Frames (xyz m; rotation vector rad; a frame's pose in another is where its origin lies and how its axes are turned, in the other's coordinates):
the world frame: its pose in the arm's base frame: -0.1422 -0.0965 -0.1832 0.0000 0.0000 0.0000
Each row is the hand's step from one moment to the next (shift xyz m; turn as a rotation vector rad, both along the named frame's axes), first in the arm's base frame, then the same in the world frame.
Working: the arm's base frame: its pose in the world frame: 0.1422 0.0965 0.1832 0.0000 0.0000 0.0000

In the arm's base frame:
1: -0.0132 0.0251 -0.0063 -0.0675 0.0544 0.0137
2: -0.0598 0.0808 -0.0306 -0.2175 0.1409 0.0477
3: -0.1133 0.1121 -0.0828 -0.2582 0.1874 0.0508
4: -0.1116 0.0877 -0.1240 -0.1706 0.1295 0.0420
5: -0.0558 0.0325 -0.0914 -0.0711 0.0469 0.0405
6: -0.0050 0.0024 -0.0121 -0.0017 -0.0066 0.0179
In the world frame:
1: -0.0132 0.0251 -0.0063 -0.0675 0.0544 0.0137
2: -0.0598 0.0808 -0.0306 -0.2175 0.1409 0.0477
3: -0.1133 0.1121 -0.0828 -0.2582 0.1874 0.0508
4: -0.1116 0.0877 -0.1240 -0.1706 0.1295 0.0420
5: -0.0558 0.0325 -0.0914 -0.0711 0.0469 0.0405
6: -0.0050 0.0024 -0.0121 -0.0017 -0.0066 0.0179

